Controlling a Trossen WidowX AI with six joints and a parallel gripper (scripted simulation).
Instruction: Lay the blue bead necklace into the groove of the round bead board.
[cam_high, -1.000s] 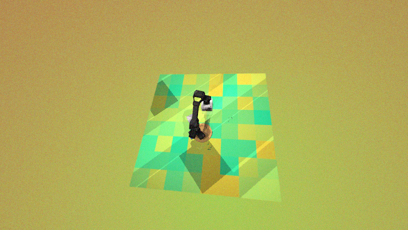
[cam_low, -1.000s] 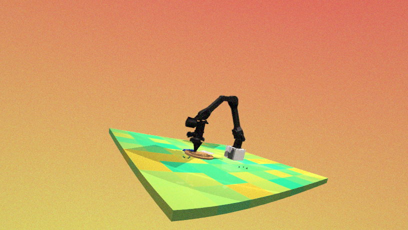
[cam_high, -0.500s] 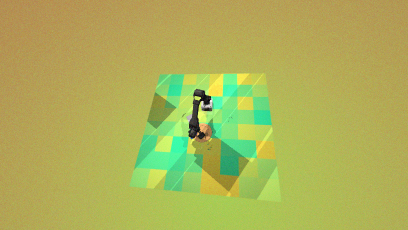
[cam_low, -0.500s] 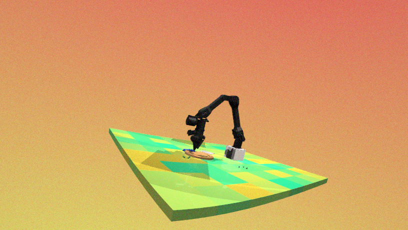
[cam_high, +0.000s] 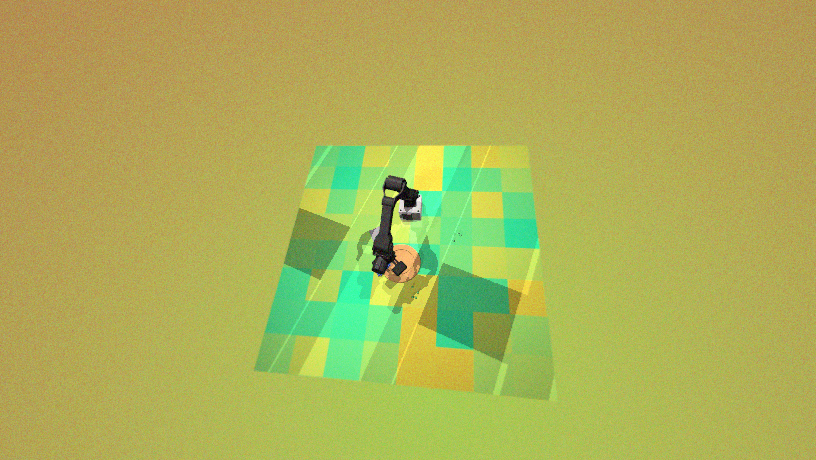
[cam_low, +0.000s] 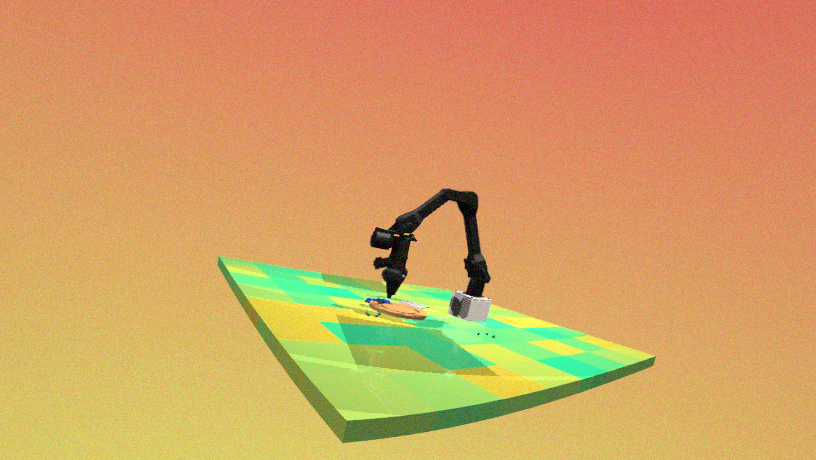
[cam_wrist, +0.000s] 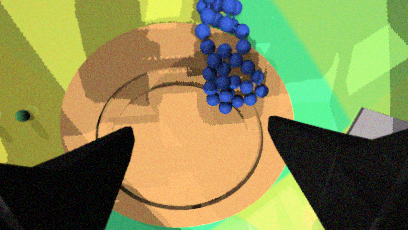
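My gripper tip is now 4 cm to the right of the round bead board, 3 cm above it and 1 cm past it. The rest, counted from my gripper tip: flat grey piece: 19 cm behind, 7 cm to the right, 4 cm below.
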